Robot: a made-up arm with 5 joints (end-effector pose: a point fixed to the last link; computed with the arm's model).
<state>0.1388 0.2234 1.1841 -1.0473 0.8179</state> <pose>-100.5 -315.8 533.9 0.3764 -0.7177 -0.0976 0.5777</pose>
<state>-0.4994 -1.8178 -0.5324 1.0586 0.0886</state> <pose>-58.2 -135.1 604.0 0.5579 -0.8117 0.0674 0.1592</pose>
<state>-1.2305 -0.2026 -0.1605 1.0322 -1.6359</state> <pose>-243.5 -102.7 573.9 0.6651 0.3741 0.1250 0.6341</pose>
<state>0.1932 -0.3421 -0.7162 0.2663 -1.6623</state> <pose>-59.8 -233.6 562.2 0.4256 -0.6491 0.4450 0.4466</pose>
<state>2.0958 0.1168 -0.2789 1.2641 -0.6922</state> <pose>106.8 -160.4 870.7 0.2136 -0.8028 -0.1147 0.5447</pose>
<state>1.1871 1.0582 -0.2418 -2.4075 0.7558</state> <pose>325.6 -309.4 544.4 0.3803 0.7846 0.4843 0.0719</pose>
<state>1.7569 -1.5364 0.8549 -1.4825 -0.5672</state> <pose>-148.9 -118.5 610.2 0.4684 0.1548 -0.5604 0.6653</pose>
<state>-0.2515 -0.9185 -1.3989 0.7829 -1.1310</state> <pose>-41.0 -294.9 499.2 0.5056 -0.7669 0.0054 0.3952</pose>
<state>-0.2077 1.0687 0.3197 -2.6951 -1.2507</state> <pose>-221.1 -60.2 354.7 0.1065 0.8430 -0.4869 -0.2026</pose>
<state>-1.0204 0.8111 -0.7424 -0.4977 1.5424</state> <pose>86.5 143.2 342.9 0.5220 -0.4429 0.1303 -0.7172</pose>
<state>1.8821 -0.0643 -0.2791 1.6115 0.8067</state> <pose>139.9 -36.3 780.3 0.6593 -0.4507 -0.5631 0.2125</pose>
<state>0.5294 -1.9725 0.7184 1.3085 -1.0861</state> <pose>-71.3 128.8 582.3 0.5026 -0.6365 0.5613 -0.1649</pose>
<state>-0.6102 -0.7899 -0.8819 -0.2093 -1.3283</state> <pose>-149.2 -121.8 462.7 0.4143 -0.6465 0.5800 0.2721</pose>
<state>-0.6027 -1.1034 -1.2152 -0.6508 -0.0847</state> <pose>18.6 -320.2 410.2 0.1602 -0.9767 -0.0232 -0.1406</pose>
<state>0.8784 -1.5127 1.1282 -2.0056 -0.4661</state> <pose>-163.3 76.2 672.1 0.7508 0.1283 -0.6424 0.0844</pose>
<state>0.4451 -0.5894 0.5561 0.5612 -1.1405</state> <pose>-61.5 -91.3 749.6 0.4153 -0.4556 0.6974 0.3656</pose>
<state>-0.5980 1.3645 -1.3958 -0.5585 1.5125</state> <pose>200.4 29.9 349.4 0.2797 -0.3657 0.1773 -0.8698</pose>
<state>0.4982 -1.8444 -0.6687 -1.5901 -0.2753</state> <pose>-22.3 -154.3 901.3 0.7771 0.4192 -0.0005 0.4695</pose>
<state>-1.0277 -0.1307 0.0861 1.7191 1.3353</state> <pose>-32.4 -77.8 444.4 0.5804 0.1308 0.5129 -0.6188</pose>
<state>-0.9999 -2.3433 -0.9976 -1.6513 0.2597</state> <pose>143.1 -230.2 771.6 0.6328 0.7117 0.3017 -0.0460</pose>
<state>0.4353 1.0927 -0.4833 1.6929 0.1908</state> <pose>28.6 -137.0 474.7 0.8828 0.4361 -0.1522 0.0856</pose>
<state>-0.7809 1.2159 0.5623 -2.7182 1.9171</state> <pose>-63.5 204.2 331.1 0.4166 -0.4124 -0.8025 -0.1115</pose>
